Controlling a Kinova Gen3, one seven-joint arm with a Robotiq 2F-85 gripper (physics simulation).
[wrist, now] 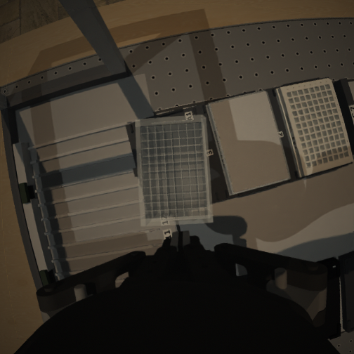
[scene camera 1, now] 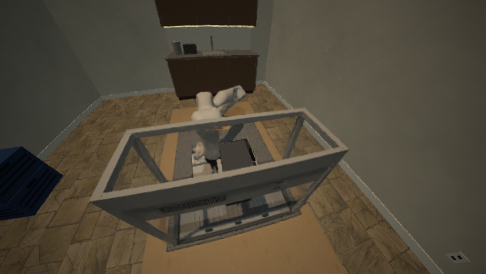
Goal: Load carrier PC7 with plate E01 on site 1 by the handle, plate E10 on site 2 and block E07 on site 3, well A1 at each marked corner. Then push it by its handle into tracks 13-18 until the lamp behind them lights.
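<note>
In the wrist view, the dark carrier (wrist: 216, 167) lies with its row of sites running left to right. A translucent block with square wells (wrist: 172, 170) is at label 3; its sides do not run parallel to the neighbouring plate. A flat plain-topped plate (wrist: 250, 157) is at label 2, and a pale plate with a grid of wells (wrist: 320, 125) is at the right. Grooved tracks (wrist: 90, 205) lie left of the block. My gripper (wrist: 181, 242) (scene camera 1: 214, 165) is shut and empty, its fingertips by the block's near edge. The carrier's handle cannot be made out.
A grey open frame (scene camera 1: 195, 192) stands around the tracks; one post (wrist: 95, 35) shows at upper left in the wrist view. Small dark green parts (wrist: 26, 192) (wrist: 47, 277) sit behind the tracks. A dark flat-topped box (scene camera 1: 237, 154) is beside the arm. A blue cabinet (scene camera 1: 25, 182) stands left.
</note>
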